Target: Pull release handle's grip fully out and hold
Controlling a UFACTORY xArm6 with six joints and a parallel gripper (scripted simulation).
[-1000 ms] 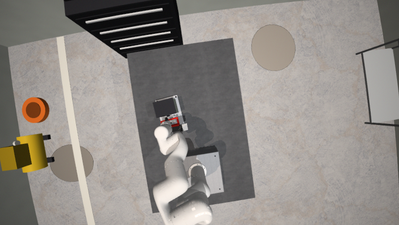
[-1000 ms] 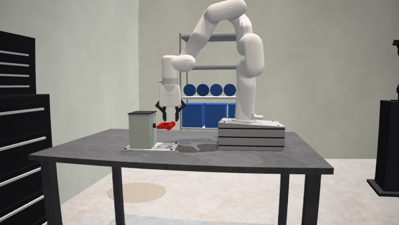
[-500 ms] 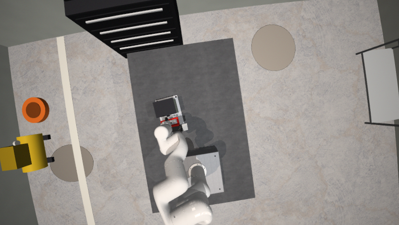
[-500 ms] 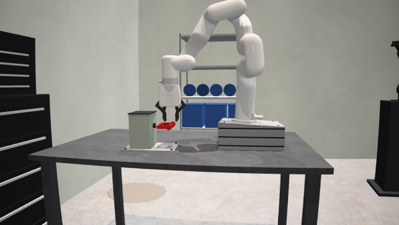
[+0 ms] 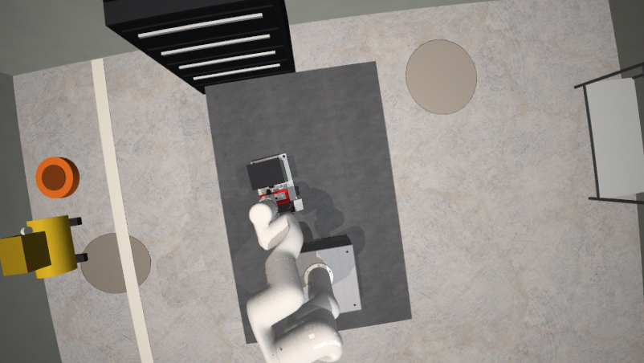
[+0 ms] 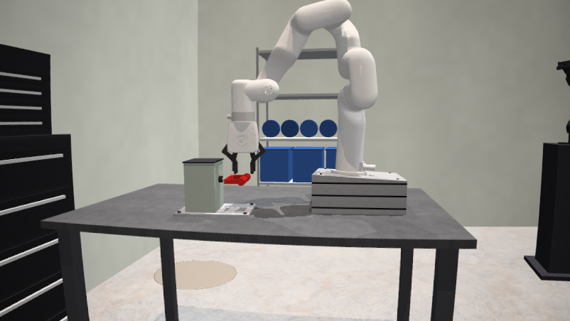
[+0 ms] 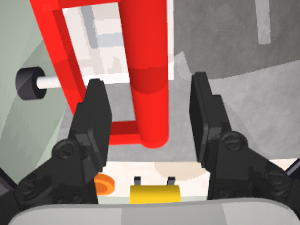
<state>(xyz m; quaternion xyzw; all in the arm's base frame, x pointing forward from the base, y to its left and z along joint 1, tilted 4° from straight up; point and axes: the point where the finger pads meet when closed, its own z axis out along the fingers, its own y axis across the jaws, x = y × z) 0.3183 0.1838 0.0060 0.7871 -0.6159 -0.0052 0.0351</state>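
My gripper is now 5 cm short of the red release handle grip, 1 cm to the right of it and 4 cm above it.
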